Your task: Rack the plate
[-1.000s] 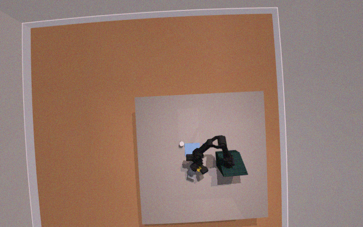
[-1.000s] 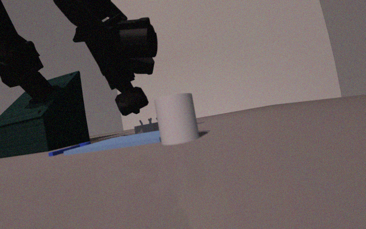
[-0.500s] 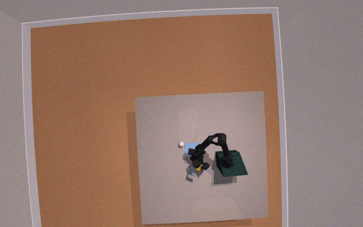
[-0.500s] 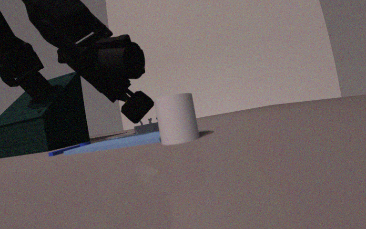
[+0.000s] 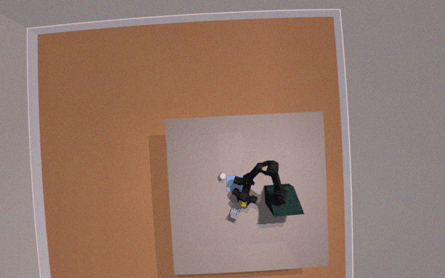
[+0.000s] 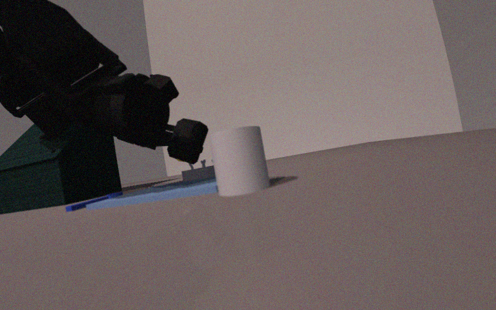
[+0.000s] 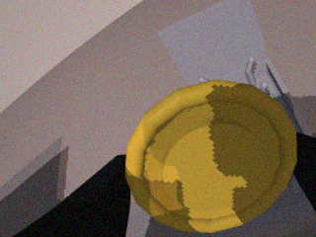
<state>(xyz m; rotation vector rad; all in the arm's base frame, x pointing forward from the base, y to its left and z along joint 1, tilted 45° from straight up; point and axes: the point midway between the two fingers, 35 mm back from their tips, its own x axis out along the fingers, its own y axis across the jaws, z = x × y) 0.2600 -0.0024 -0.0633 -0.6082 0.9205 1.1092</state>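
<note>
Now: the grey dish rack 30 mm ahead of my gripper tip, 50 mm to the left of it and 40 mm below it. Round my gripper tip: yellow plate: 10 mm to the right; white cylinder: 160 mm ahead, 210 mm to the right, 40 mm below; light blue mat: 50 mm ahead, 140 mm to the right, 70 mm below.
</note>
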